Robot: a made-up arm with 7 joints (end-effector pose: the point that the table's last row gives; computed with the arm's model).
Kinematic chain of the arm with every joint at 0, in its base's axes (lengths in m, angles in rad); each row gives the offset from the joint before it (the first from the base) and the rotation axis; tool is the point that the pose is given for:
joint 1: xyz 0 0 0.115 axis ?
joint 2: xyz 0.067 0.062 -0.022 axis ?
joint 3: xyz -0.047 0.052 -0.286 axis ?
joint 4: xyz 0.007 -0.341 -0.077 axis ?
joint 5: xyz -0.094 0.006 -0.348 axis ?
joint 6: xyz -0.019 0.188 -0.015 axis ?
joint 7: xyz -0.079 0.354 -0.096 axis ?
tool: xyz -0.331 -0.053 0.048
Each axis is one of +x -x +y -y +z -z.
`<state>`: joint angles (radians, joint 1 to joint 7).
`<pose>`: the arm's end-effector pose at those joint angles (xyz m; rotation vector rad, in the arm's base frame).
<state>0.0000 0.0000 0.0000 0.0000 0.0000 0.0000 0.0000</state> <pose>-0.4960 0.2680 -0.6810 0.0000 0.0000 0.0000</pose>
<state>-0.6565 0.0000 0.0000 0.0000 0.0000 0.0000 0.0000</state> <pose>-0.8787 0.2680 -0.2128 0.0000 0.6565 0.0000</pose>
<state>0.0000 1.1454 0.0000 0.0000 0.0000 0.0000 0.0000</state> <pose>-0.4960 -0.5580 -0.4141 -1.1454 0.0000 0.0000</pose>
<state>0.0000 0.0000 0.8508 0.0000 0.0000 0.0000 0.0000</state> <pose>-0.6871 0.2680 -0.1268 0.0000 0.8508 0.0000</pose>
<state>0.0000 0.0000 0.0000 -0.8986 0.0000 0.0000 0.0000</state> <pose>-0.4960 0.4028 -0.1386 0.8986 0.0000 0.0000</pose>
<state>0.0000 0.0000 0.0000 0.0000 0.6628 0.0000 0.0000</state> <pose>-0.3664 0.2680 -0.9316 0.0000 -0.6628 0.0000</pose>
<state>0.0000 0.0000 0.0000 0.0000 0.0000 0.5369 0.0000</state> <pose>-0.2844 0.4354 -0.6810 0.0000 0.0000 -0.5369</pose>
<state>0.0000 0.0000 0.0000 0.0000 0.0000 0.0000 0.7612</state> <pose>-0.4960 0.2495 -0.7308 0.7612 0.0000 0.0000</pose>
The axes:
joint 1: -y
joint 2: -x
joint 3: +y
joint 4: -x
joint 5: -y
joint 6: -z
joint 7: +x

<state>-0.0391 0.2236 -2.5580 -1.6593 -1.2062 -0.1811 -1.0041</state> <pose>0.0260 -0.5249 -0.5737 -1.2880 -1.7801 1.5010</pose>
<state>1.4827 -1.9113 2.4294 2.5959 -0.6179 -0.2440 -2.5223</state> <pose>0.8842 0.0861 0.3550 0.5537 0.9495 1.0535</pose>
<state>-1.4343 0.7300 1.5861 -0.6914 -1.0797 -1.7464 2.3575</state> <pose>0.2681 -0.1562 0.5106 -0.8974 0.6067 1.8625</pose>
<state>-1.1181 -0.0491 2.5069 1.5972 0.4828 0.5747 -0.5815</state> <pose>0.2532 -0.7359 0.5156 0.2189 1.5091 2.2162</pose>
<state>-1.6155 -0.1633 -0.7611 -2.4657 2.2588 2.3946 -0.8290</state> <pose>-0.6429 -0.3461 0.4006 -1.1642 -0.2915 1.1323</pose>
